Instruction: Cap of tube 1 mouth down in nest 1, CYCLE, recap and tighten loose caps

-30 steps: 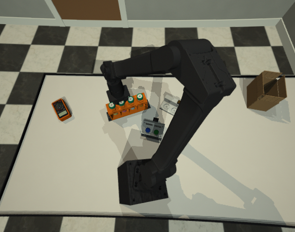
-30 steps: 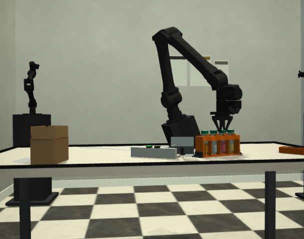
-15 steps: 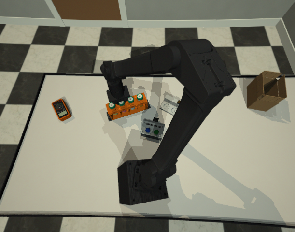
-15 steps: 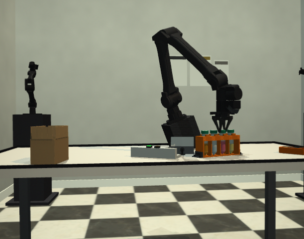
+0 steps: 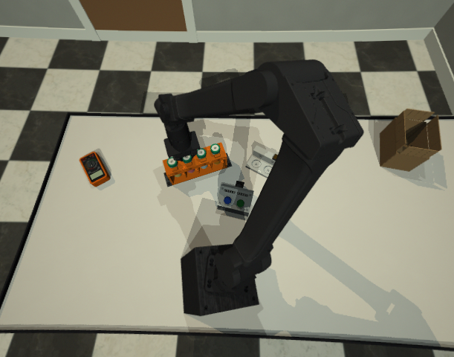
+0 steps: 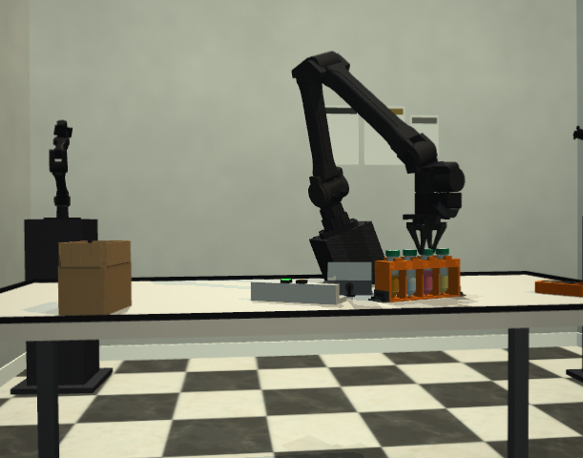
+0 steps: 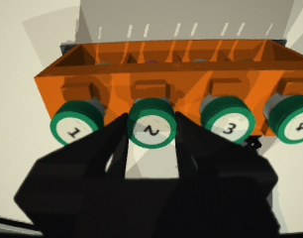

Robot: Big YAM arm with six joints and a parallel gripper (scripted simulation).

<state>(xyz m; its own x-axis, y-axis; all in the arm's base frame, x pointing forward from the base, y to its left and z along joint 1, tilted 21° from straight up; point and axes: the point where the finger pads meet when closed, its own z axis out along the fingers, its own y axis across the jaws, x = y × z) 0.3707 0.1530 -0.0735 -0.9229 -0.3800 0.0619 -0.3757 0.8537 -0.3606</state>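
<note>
My hand is 2 cm past the cap and 5 cm to the right of it. Round my hand: key housing: 12 cm behind, 17 cm to the right, 6 cm below; then green key: 14 cm behind, 20 cm to the right, 5 cm below; then blue key: 13 cm behind, 15 cm to the right, 5 cm below.
</note>
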